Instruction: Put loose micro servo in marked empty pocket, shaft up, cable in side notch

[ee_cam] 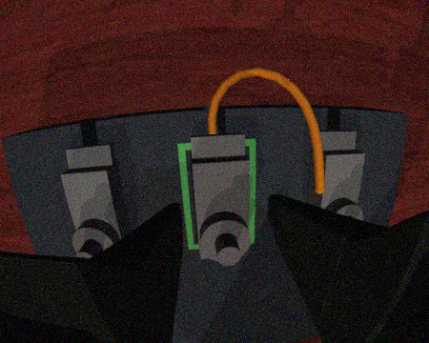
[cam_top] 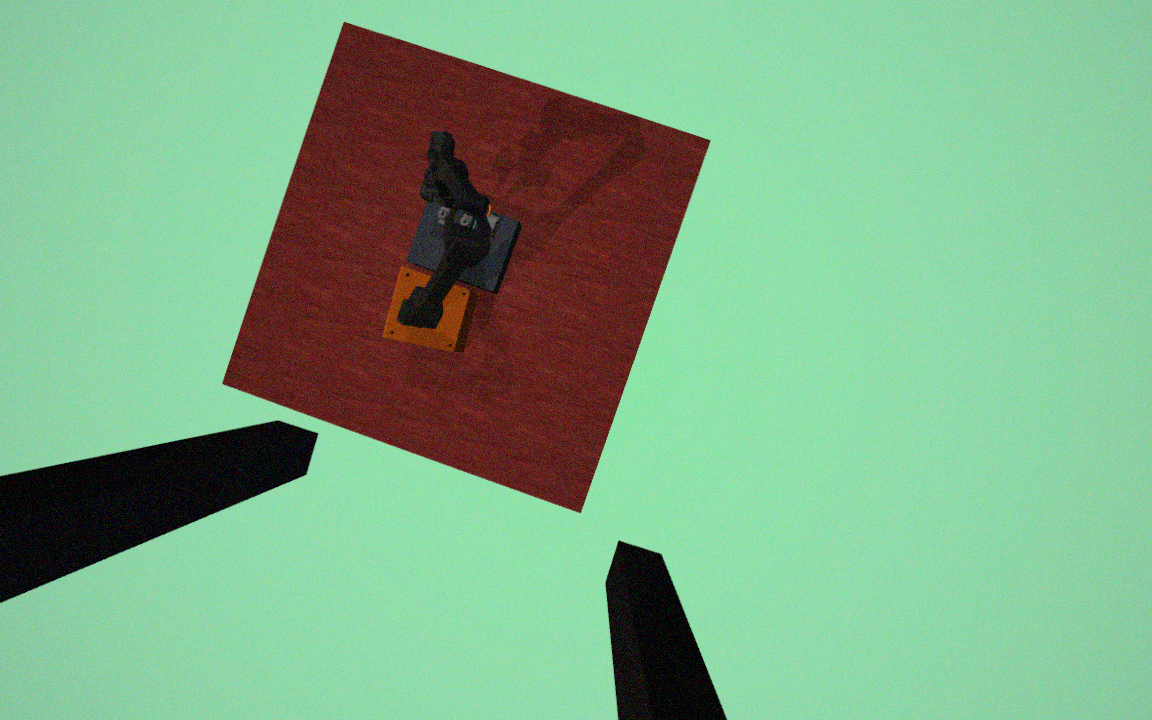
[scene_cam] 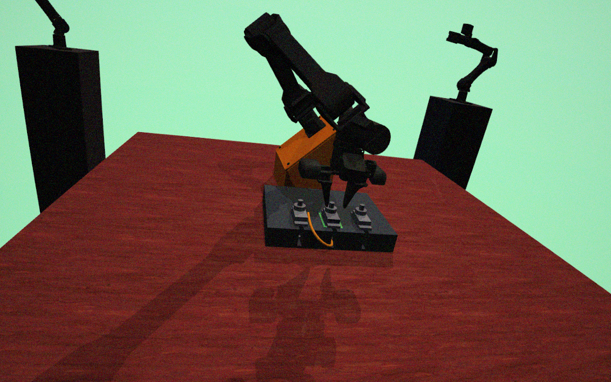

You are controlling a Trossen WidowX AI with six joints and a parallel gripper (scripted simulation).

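My gripper tip is 120 mm past the deck and 60 mm above it.
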